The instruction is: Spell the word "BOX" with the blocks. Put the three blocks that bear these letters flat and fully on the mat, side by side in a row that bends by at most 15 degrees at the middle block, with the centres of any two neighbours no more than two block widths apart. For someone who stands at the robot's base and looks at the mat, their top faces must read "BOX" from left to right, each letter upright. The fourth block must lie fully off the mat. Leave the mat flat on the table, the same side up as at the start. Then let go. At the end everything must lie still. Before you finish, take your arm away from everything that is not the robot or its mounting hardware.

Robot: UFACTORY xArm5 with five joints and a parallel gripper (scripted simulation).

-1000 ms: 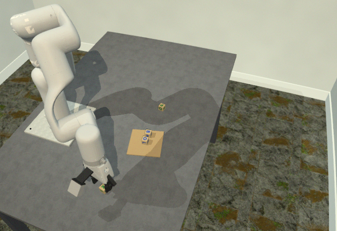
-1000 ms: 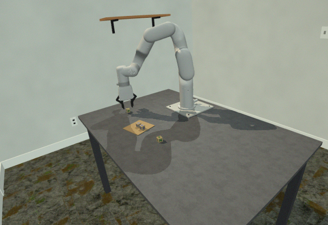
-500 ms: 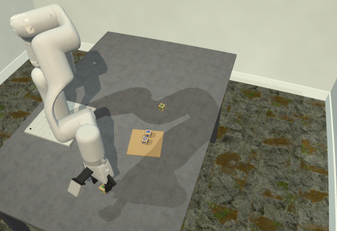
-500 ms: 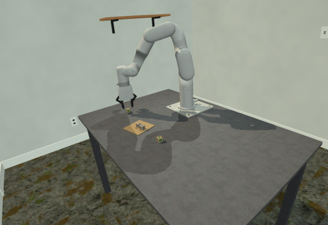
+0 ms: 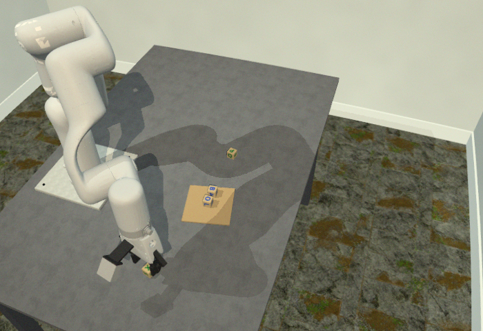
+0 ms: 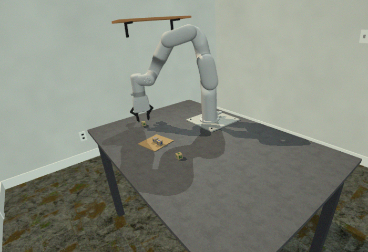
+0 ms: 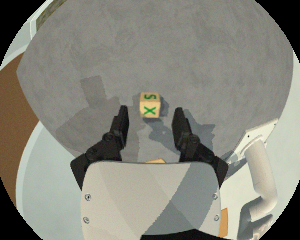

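Right now the X block is 4 cm below my hand. Round my hand: B block 31 cm to the left, 6 cm ahead, 3 cm below; tan mat 27 cm to the left, 7 cm ahead, 5 cm below; O block 26 cm to the left, 6 cm ahead, 3 cm below.
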